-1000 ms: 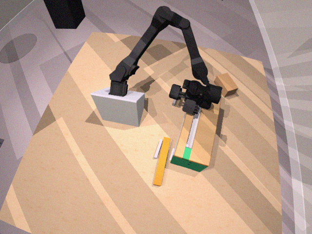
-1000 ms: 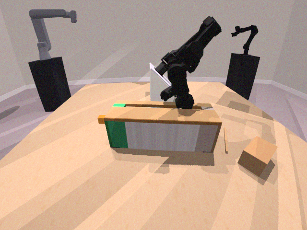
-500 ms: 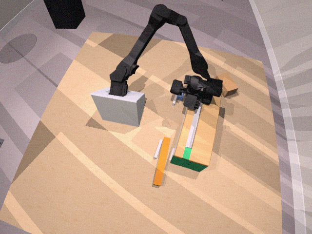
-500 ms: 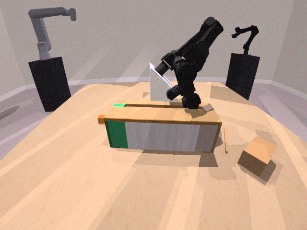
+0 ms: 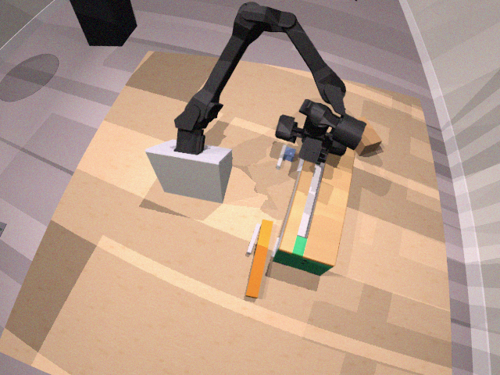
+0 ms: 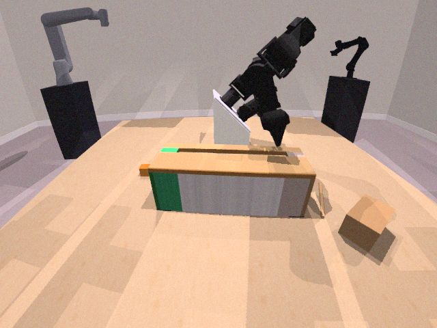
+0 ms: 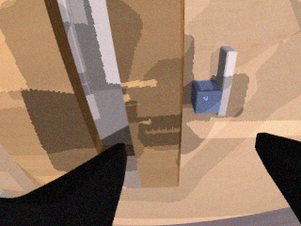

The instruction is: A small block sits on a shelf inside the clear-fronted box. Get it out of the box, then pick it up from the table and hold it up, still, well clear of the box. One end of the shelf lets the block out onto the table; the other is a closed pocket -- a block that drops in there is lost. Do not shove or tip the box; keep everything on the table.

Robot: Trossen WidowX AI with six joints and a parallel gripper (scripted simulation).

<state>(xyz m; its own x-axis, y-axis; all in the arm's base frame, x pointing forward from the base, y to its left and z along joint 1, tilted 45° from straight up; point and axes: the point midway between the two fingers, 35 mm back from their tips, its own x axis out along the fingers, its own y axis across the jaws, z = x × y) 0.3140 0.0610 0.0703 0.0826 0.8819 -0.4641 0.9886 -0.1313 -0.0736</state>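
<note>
Now: gripper tip 4 cm past the blue block, 5 cm to the right of it and 13 cm above it. Round my gripper tip: wooden box: 2 cm ahead, 12 cm to the right, 8 cm below; then orange bar: 9 cm behind, 31 cm to the right, 13 cm below.
</note>
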